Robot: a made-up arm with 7 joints. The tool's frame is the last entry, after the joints.
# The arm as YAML. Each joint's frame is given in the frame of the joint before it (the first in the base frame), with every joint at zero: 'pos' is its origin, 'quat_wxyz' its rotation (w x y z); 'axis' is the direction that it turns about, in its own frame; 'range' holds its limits. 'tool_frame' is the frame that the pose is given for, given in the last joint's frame.
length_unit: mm
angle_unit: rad
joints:
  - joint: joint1
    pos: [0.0, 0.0, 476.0]
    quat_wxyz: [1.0, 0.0, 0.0, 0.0]
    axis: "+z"
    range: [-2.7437, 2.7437]
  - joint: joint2
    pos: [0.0, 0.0, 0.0]
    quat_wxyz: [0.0, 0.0, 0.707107, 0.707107]
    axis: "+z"
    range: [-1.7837, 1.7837]
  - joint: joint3
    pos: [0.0, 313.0, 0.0]
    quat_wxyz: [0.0, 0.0, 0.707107, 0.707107]
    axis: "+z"
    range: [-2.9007, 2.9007]
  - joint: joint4
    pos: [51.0, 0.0, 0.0]
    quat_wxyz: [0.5, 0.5, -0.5, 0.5]
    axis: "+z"
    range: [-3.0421, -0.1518]
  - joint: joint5
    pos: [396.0, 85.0, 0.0]
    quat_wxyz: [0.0, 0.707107, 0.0, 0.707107]
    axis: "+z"
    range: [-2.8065, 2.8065]
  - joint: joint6
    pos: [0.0, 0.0, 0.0]
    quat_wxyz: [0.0, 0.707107, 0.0, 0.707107]
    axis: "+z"
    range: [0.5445, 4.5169]
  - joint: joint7
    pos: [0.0, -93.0, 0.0]
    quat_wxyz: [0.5, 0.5, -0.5, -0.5]
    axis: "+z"
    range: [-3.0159, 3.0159]
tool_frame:
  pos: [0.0, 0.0, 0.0]
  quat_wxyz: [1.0, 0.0, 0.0, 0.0]
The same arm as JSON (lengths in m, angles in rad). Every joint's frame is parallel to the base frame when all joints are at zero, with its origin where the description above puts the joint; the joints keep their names.
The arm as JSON. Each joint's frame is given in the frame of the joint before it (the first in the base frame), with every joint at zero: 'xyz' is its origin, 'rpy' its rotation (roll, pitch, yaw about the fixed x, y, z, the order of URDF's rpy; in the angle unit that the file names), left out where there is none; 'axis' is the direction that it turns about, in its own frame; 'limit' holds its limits. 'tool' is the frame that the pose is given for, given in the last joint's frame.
{
  "units": {
    "length": "m",
    "angle": "rad"
  },
  "joints": [
    {
      "name": "joint1",
      "type": "revolute",
      "origin": {
        "xyz": [
          0.0,
          0.0,
          0.476
        ]
      },
      "axis": "+z",
      "limit": {
        "lower": -2.7437,
        "upper": 2.7437
      }
    },
    {
      "name": "joint2",
      "type": "revolute",
      "origin": {
        "xyz": [
          0.0,
          0.0,
          0.0
        ]
      },
      "axis": "+y",
      "limit": {
        "lower": -1.7837,
        "upper": 1.7837
      }
    },
    {
      "name": "joint3",
      "type": "revolute",
      "origin": {
        "xyz": [
          0.0,
          0.0,
          0.313
        ]
      },
      "axis": "+z",
      "limit": {
        "lower": -2.9007,
        "upper": 2.9007
      }
    },
    {
      "name": "joint4",
      "type": "revolute",
      "origin": {
        "xyz": [
          0.051,
          0.0,
          0.0
        ]
      },
      "axis": "-y",
      "limit": {
        "lower": -3.0421,
        "upper": -0.1518
      }
    },
    {
      "name": "joint5",
      "type": "revolute",
      "origin": {
        "xyz": [
          -0.085,
          0.0,
          0.396
        ]
      },
      "axis": "+z",
      "limit": {
        "lower": -2.8065,
        "upper": 2.8065
      }
    },
    {
      "name": "joint6",
      "type": "revolute",
      "origin": {
        "xyz": [
          0.0,
          0.0,
          0.0
        ]
      },
      "axis": "-y",
      "limit": {
        "lower": 0.5445,
        "upper": 4.5169
      }
    },
    {
      "name": "joint7",
      "type": "revolute",
      "origin": {
        "xyz": [
          0.093,
          0.0,
          0.0
        ]
      },
      "axis": "-z",
      "limit": {
        "lower": -3.0159,
        "upper": 3.0159
      }
    }
  ],
  "tool": {
    "origin": {
      "xyz": [
        0.0,
        0.0,
        0.0
      ],
      "rpy": [
        3.1416,
        0.0,
        0.0
      ]
    }
  }
}

